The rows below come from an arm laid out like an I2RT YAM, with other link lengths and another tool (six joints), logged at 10 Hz.
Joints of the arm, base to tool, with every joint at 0 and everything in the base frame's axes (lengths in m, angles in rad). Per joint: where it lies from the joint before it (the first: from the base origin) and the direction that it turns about. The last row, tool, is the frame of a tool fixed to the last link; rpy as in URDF.
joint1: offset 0 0 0.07 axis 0 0 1
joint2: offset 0.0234 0.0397 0.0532 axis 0 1 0
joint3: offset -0.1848 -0.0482 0 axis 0 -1 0
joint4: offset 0.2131 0.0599 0.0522 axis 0 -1 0
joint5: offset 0.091 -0.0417 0.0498 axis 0 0 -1
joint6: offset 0.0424 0 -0.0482 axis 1 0 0
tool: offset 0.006 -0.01 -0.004 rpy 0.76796 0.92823 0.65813
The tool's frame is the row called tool.
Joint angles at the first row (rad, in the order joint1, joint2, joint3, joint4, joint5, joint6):
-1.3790, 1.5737, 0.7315, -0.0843, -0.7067, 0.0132
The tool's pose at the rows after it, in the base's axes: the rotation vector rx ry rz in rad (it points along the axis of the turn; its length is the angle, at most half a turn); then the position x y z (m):
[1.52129, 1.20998, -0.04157, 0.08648, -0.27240, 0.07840]
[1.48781, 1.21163, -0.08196, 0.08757, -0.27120, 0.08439]
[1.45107, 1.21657, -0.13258, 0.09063, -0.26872, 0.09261]
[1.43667, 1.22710, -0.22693, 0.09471, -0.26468, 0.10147]
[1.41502, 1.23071, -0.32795, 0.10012, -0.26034, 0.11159]
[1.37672, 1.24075, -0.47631, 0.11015, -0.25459, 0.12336]
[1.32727, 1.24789, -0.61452, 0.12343, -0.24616, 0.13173]
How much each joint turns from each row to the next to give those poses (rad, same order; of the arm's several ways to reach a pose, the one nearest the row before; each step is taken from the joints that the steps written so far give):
0.0014, -0.0216, -0.0123, 0.0183, 0.0220, -0.0099
0.0088, -0.0395, -0.0190, 0.0144, 0.0264, -0.0074
0.0190, -0.0529, -0.0200, 0.0071, 0.0415, -0.0051
0.0332, -0.0629, -0.0178, -0.0111, 0.0957, 0.0035
0.0409, -0.0638, -0.0151, -0.0082, 0.1057, 0.0057
0.0700, -0.0621, -0.0089, -0.0062, 0.1648, -0.0022
0.0866, -0.0444, -0.0136, 0.0106, 0.1703, -0.0039

